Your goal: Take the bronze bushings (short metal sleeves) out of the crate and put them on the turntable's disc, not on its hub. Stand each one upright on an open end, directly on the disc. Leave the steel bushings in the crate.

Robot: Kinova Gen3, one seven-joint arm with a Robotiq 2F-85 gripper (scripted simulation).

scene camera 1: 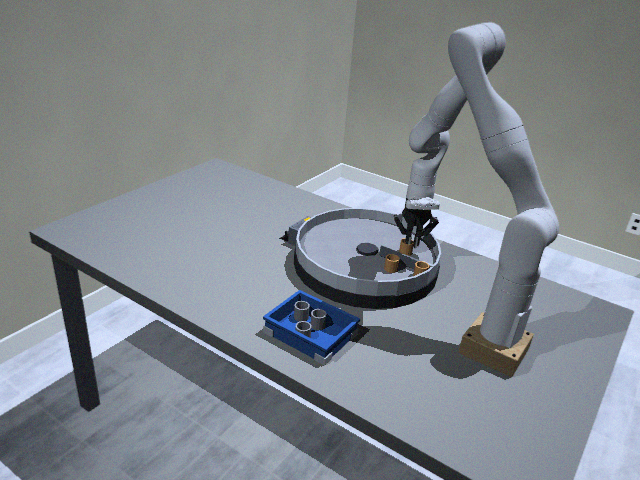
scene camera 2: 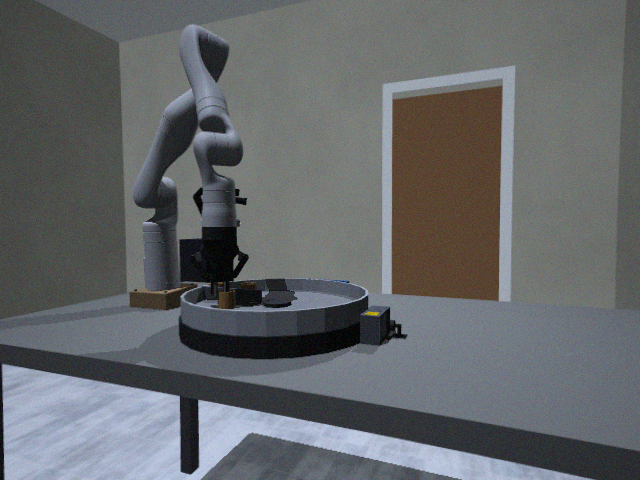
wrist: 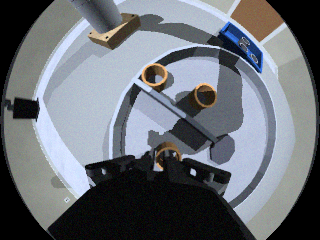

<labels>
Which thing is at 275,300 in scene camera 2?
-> A turntable disc.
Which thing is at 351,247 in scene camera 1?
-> A turntable disc.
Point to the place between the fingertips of my gripper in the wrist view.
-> At 159,154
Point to a turntable disc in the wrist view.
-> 239,113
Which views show my gripper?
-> Scene camera 1, scene camera 2 and the wrist view: all of them.
</labels>
